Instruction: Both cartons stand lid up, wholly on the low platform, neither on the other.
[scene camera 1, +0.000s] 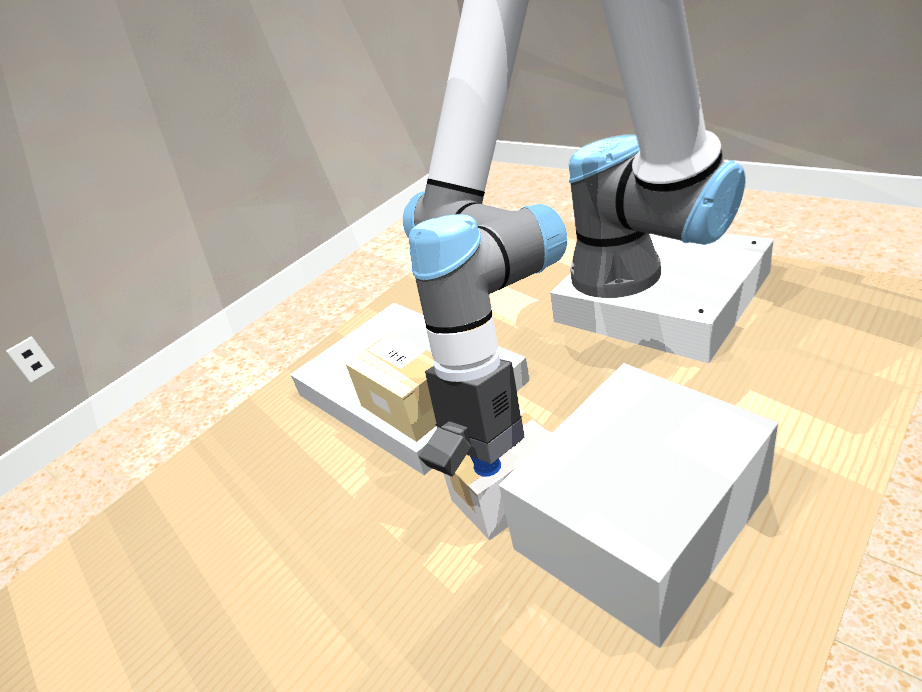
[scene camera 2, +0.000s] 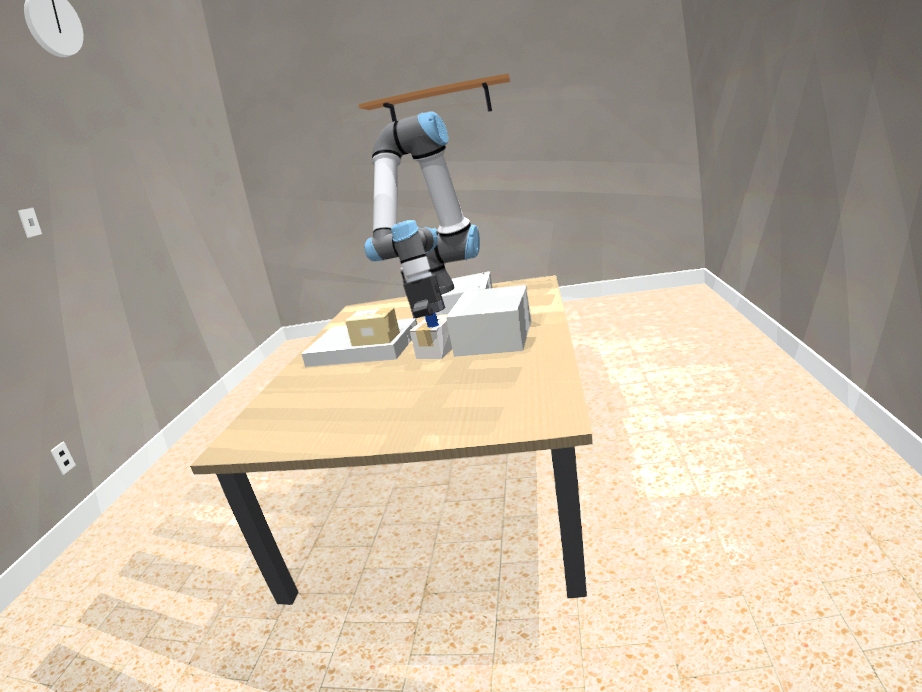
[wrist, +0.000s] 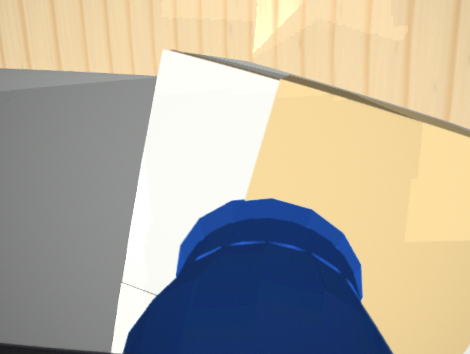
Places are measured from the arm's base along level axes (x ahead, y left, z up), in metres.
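Pixels of known places: hand, its tool point: (scene camera 1: 488, 474) (scene camera 2: 434, 329) (wrist: 257, 239); arm's base, origin of its link: (scene camera 1: 615, 275).
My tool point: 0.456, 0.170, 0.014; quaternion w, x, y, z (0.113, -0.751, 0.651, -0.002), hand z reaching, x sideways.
Ahead of a thing's pixels: the offset from my tool point to its top centre, as dx, dy, dz. Level surfaces: height alone.
A brown carton {-0.029, -0.215, +0.054} (scene camera 1: 387, 394) (scene camera 2: 371, 326) stands on the low white platform {-0.081, -0.301, -0.031} (scene camera 1: 327, 383) (scene camera 2: 335, 352). A smaller tan-and-white carton {-0.033, -0.016, +0.011} (scene camera 1: 480, 497) (scene camera 2: 431, 341) (wrist: 342, 171) sits low in the gap between the platform and the tall white block {-0.110, +0.141, +0.041} (scene camera 1: 640, 462) (scene camera 2: 487, 320) (wrist: 67, 190). My blue suction cup (scene camera 1: 487, 467) (scene camera 2: 430, 320) (wrist: 265, 228) points straight down and rests on this carton's top, near the seam between its white band and its tan face. The tool body hides most of the carton in scene camera 1. I cannot tell whether it has left the table.
The arm's base stands on a white plinth (scene camera 1: 692, 298) at the back of the wooden table {dz -0.079} (scene camera 1: 222, 558) (scene camera 2: 416, 401). The tall block is close on the right of the cup and the low platform close on the left.
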